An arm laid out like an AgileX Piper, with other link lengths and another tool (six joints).
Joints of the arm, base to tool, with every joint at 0 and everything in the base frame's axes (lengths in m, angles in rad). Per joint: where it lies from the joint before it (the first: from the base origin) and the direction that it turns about. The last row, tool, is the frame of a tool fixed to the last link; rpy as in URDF.
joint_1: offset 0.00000 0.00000 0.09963 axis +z
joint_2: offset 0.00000 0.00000 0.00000 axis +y
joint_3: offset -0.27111 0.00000 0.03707 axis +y
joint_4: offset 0.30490 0.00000 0.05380 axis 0.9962 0 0.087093
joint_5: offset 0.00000 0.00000 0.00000 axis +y
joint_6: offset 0.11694 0.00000 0.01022 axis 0.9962 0 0.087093
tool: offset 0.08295 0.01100 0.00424 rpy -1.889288 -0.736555 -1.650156
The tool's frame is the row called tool.
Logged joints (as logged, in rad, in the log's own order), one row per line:
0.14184 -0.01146 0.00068 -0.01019 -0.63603 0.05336
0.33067 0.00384 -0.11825 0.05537 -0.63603 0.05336
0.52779 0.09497 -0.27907 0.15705 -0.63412 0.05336
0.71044 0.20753 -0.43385 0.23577 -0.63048 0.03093
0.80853 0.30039 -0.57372 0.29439 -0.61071 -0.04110
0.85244 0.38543 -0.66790 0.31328 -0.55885 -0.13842
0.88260 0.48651 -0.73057 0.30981 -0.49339 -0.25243
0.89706 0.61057 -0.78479 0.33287 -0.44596 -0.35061
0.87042 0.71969 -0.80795 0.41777 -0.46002 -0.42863
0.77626 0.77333 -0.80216 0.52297 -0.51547 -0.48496
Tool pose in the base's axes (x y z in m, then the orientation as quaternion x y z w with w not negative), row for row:
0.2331 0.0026 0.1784 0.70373 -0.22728 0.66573 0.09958
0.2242 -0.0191 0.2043 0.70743 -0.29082 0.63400 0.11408
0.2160 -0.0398 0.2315 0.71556 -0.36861 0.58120 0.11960
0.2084 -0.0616 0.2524 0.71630 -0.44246 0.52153 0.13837
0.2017 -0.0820 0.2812 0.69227 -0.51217 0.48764 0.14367
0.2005 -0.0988 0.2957 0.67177 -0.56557 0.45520 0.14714
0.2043 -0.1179 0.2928 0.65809 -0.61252 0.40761 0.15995
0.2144 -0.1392 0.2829 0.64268 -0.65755 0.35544 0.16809
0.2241 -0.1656 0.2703 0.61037 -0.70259 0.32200 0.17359
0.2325 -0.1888 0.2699 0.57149 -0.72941 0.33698 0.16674
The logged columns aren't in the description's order. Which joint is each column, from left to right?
Columns, left to right: joint_5, joint_2, joint_3, joint_6, joint_4, joint_1.
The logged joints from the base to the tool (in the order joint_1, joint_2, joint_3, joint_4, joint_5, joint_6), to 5 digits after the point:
0.05336 -0.01146 0.00068 -0.63603 0.14184 -0.01019
0.05336 0.00384 -0.11825 -0.63603 0.33067 0.05537
0.05336 0.09497 -0.27907 -0.63412 0.52779 0.15705
0.03093 0.20753 -0.43385 -0.63048 0.71044 0.23577
-0.04110 0.30039 -0.57372 -0.61071 0.80853 0.29439
-0.13842 0.38543 -0.66790 -0.55885 0.85244 0.31328
-0.25243 0.48651 -0.73057 -0.49339 0.88260 0.30981
-0.35061 0.61057 -0.78479 -0.44596 0.89706 0.33287
-0.42863 0.71969 -0.80795 -0.46002 0.87042 0.41777
-0.48496 0.77333 -0.80216 -0.51547 0.77626 0.52297

